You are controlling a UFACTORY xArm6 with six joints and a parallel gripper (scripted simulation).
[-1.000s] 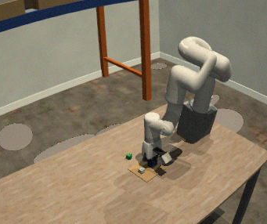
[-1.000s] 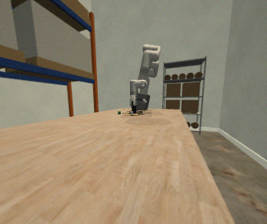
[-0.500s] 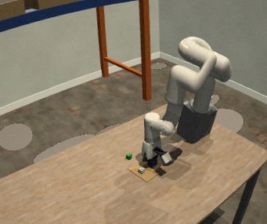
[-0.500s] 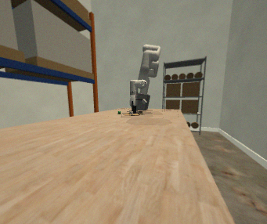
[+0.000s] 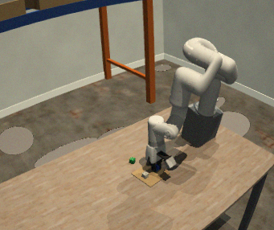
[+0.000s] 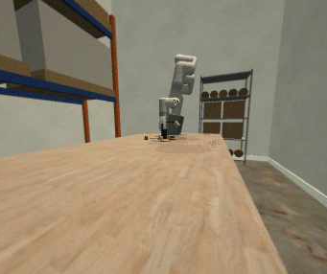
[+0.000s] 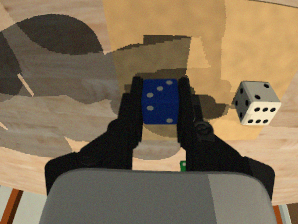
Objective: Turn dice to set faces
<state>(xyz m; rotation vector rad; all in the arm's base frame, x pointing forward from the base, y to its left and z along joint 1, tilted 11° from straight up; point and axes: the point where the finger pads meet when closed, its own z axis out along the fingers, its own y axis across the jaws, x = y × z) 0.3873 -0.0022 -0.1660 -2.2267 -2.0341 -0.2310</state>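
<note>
Now: hand 1 cm above the blue die. From my hand the other things lie so: green die (14 cm to the right, 3 cm ahead, 1 cm below); then tan mat (4 cm ahead, 2 cm below); then white die (7 cm ahead, 1 cm to the right, 1 cm below).
</note>
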